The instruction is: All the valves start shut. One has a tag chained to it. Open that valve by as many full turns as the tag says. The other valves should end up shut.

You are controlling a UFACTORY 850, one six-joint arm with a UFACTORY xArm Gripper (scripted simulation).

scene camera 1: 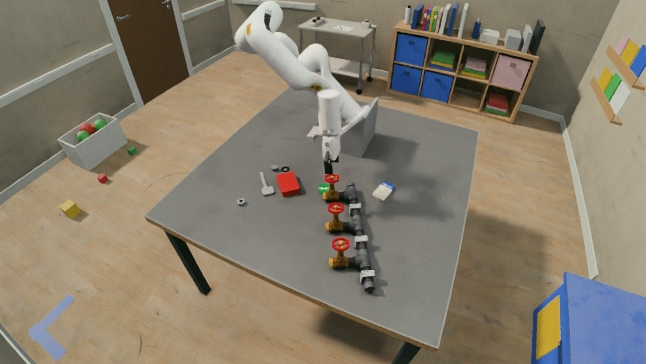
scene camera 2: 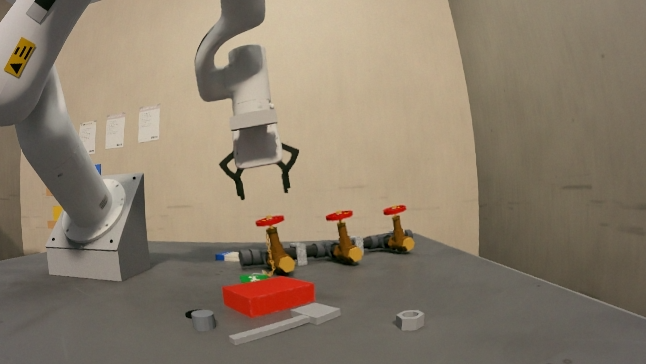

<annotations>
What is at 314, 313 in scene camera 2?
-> A grey t-shaped tool.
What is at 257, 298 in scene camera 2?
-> A red block.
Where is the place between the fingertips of my gripper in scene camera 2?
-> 264, 196
</annotations>
